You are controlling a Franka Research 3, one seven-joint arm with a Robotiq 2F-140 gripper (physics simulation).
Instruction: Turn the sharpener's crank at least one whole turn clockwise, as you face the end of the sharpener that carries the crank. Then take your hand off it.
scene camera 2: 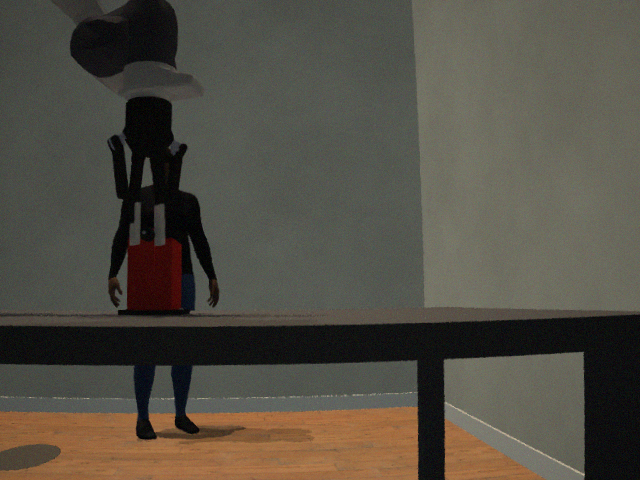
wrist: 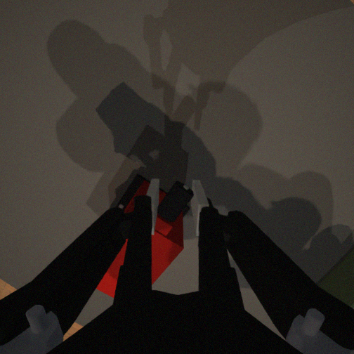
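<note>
The sharpener (scene camera 2: 142, 276) (wrist: 162, 255) is a red box on a black base, upright on the table. Its crank handle (scene camera 2: 147, 233) (wrist: 175, 204) is a dark block at the sharpener's upper end. My gripper (scene camera 2: 147, 223) (wrist: 175, 191) points straight down over the sharpener, with one pale fingertip on each side of the handle. The fingers are narrowed and shut on the crank handle. In the wrist view the left finger hides part of the red body. The crank's arm is too dark and too covered to make out.
The table (scene camera 2: 310, 343) has a dark front edge, and shadows of the arm and gripper fall across its top. A green object (wrist: 342, 272) shows at the right edge of the wrist view. A person (scene camera 2: 199, 227) stands behind the table.
</note>
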